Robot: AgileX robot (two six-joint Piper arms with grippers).
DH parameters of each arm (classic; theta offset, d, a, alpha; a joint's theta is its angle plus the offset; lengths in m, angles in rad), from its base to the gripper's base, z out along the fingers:
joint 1: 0 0.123 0 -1.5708
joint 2: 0.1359 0 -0.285 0
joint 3: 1.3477 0 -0.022 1.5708
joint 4: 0 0.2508 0 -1.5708
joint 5: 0 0 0.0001 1.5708
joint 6: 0 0.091 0 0
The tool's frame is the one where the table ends.
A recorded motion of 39 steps. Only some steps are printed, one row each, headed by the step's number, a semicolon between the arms.
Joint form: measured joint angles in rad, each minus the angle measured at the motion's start. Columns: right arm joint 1, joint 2, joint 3, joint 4, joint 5, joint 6; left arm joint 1, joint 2, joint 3, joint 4, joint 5, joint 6.
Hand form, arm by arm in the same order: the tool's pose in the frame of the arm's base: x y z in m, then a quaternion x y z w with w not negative. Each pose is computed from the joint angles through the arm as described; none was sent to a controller.
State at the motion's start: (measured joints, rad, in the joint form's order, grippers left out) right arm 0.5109 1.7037 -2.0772 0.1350 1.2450 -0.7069; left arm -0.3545 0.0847 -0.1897 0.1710 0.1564 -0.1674
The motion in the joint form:
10: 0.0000 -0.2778 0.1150 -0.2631 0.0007 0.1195; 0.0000 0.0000 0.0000 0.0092 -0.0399 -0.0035
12: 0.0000 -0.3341 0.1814 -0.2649 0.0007 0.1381; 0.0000 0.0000 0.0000 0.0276 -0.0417 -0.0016
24: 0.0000 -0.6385 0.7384 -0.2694 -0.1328 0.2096; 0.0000 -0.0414 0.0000 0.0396 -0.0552 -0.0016
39: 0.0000 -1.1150 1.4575 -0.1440 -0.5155 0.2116; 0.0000 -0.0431 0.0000 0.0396 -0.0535 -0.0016
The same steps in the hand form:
10: 0.2336 0.1183 0.5197 -0.45528 0.76222 -0.08068 0.45302; 0.0519 -0.0172 0.2618 0.11493 0.66937 -0.11952 0.72419
12: 0.2207 0.1109 0.5165 -0.44948 0.76825 -0.07727 0.44921; 0.0519 -0.0170 0.2620 0.12090 0.66751 -0.11173 0.72617
24: 0.1712 0.0834 0.4364 -0.44492 0.79975 -0.06437 0.39788; 0.0463 -0.0151 0.2654 0.12131 0.64668 -0.11086 0.74485
39: 0.0941 0.0521 0.3110 -0.42911 0.77642 -0.00061 0.46157; 0.0461 -0.0150 0.2653 0.12117 0.64669 -0.11076 0.74488

